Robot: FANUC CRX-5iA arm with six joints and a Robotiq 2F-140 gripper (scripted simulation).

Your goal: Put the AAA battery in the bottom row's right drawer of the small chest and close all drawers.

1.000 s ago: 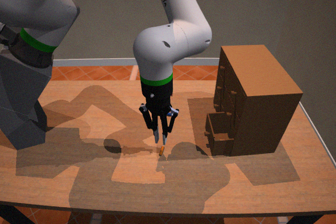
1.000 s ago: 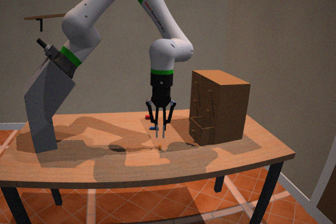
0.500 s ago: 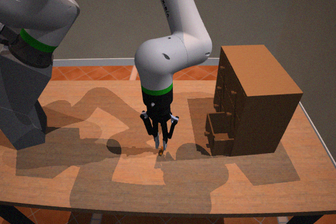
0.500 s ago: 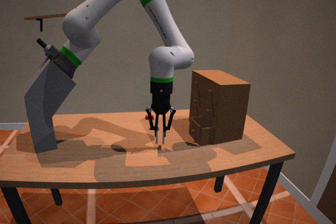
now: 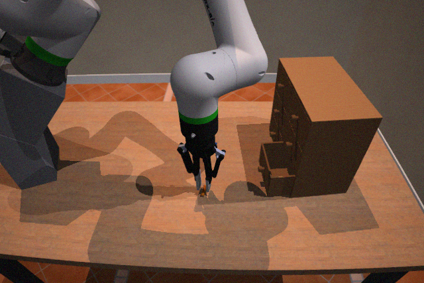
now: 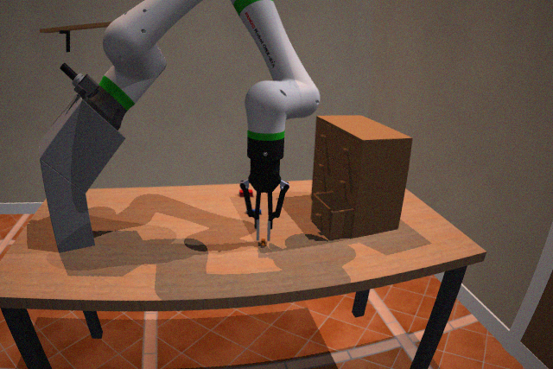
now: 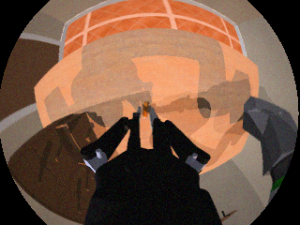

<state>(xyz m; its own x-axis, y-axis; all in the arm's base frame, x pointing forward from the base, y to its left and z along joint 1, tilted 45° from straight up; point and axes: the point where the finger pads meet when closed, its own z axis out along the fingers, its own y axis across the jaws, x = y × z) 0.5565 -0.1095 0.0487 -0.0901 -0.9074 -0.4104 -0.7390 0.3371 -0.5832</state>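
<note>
Right now my hand is 5 cm above the AAA battery. Round my hand: red block (35 cm to the left, 4 cm below, 3 cm behind); then blue cylinder (20 cm to the left, 4 cm below, 1 cm behind).
</note>
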